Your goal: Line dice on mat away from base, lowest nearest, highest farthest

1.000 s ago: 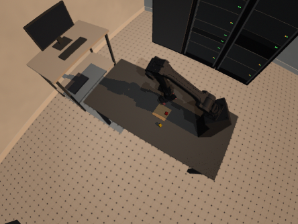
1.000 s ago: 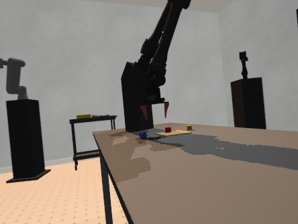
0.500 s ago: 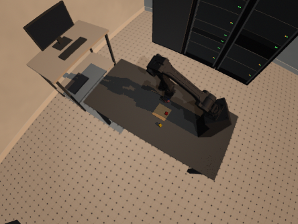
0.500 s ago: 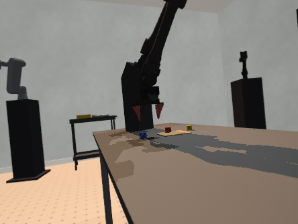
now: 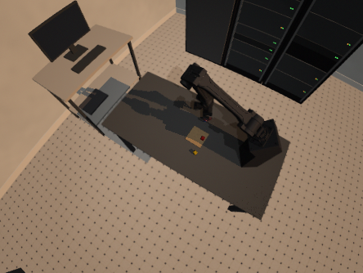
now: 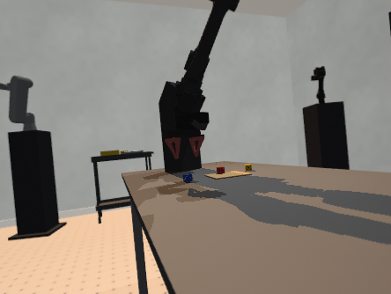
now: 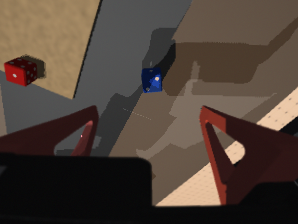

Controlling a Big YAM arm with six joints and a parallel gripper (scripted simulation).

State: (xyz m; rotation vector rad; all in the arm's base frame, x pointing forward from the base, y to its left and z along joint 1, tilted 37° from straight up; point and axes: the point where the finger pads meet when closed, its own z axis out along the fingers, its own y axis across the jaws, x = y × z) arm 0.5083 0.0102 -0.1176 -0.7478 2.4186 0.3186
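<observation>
Right now the blue die is 80 mm below my hand. Round my hand: tan mat: 50 mm behind, 150 mm to the left, 90 mm below; yellow die: 140 mm behind, 260 mm to the left, 80 mm below; red die: 100 mm behind, 130 mm to the left, 80 mm below.
</observation>
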